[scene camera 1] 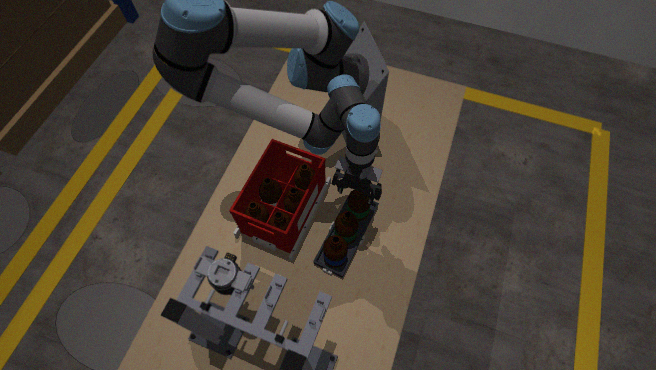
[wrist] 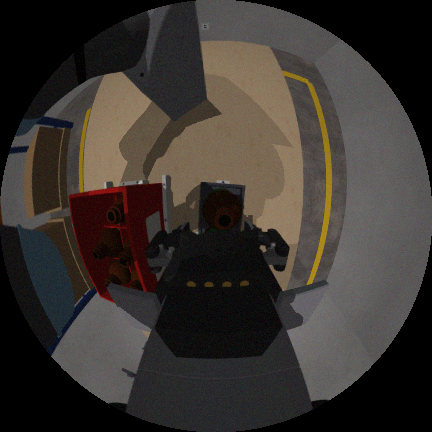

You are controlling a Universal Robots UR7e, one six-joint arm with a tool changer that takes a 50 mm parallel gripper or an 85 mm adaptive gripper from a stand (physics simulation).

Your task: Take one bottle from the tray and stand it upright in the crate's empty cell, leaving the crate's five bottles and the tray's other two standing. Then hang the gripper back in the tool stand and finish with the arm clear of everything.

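Places are measured from the arm's base along level axes (x ahead, y left, z up), in metres.
Where they show: arm's base, link origin: (scene camera 1: 354, 78).
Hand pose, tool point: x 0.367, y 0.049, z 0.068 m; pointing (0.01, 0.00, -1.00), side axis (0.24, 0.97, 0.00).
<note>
Things, the pixels of their top centre, and the offset from my tool point.
- red crate, top centre: (wrist: 103, 261) (scene camera 1: 278, 183) 0.144 m down, 0.008 m ahead, 0.233 m right
- tool, top centre: (scene camera 1: 222, 270) 0.041 m up, 0.337 m ahead, 0.276 m right
The red crate (scene camera 1: 256, 229) (wrist: 142, 200) stands left of the dark tray (scene camera 1: 320, 260) (wrist: 204, 192). Five brown bottles stand in it; its back-left cell is empty in the scene view. Three brown bottles stand upright in a row on the tray: the rear one (scene camera 1: 357, 202) (wrist: 220, 205), the middle one (scene camera 1: 347, 225) and the front one (scene camera 1: 335, 249). My black gripper (scene camera 1: 357, 190) (wrist: 218, 230) is open, pointing down at the rear tray bottle, its fingers apart on either side around the bottle's upper part. Its body hides the other tray bottles in the wrist view. Finger contact is not visible.
The grey tool stand (scene camera 1: 260, 330) is at the front, with another tool (scene camera 1: 222, 272) hanging at its left side. The crate's right wall is close to the gripper's left side. The arm's grey mounting bracket (scene camera 1: 370, 60) (wrist: 175, 65) rises behind.
</note>
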